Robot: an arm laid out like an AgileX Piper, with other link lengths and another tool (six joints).
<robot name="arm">
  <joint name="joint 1" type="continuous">
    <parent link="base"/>
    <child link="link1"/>
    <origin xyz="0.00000 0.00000 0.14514" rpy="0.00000 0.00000 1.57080"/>
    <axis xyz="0 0 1"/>
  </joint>
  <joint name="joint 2" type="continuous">
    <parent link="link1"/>
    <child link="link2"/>
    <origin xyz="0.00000 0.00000 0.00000" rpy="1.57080 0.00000 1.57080"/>
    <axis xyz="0 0 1"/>
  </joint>
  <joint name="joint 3" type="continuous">
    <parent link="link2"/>
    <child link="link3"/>
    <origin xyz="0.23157 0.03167 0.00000" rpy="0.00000 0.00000 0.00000"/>
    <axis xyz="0 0 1"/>
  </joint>
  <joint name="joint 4" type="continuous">
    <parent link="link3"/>
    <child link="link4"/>
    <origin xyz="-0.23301 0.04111 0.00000" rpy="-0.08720 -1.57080 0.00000"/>
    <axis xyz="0 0 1"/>
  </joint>
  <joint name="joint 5" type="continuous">
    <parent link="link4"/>
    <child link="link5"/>
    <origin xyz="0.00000 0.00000 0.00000" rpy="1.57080 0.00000 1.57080"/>
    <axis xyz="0 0 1"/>
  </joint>
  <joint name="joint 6" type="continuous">
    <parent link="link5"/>
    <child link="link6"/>
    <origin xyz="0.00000 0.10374 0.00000" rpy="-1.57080 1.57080 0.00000"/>
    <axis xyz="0 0 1"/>
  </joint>
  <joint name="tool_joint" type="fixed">
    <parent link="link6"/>
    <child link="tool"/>
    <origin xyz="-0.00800 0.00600 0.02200" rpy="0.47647 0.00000 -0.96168"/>
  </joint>
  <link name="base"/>
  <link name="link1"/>
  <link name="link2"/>
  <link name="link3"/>
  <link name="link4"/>
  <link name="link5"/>
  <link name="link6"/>
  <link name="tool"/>
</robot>
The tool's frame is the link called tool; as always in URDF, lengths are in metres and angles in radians. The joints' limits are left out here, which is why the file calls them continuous.
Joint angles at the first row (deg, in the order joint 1, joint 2, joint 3, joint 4, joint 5, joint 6):
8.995, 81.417, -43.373, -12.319, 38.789, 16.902
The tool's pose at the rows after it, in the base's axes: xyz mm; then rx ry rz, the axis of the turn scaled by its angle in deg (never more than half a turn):
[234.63 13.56 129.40 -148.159 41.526 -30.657]
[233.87 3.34 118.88 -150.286 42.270 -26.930]
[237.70 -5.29 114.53 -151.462 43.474 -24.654]
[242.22 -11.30 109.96 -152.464 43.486 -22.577]
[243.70 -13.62 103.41 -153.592 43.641 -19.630]
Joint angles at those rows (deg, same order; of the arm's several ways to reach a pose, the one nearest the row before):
5.558, 85.314, -43.372, -12.204, 41.482, 13.865
3.151, 88.062, -43.601, -12.147, 41.827, 11.115
1.145, 90.527, -45.263, -12.146, 42.857, 9.338
-0.229, 92.993, -46.926, -12.090, 43.430, 7.449
-0.688, 95.398, -48.014, -12.089, 44.232, 6.473

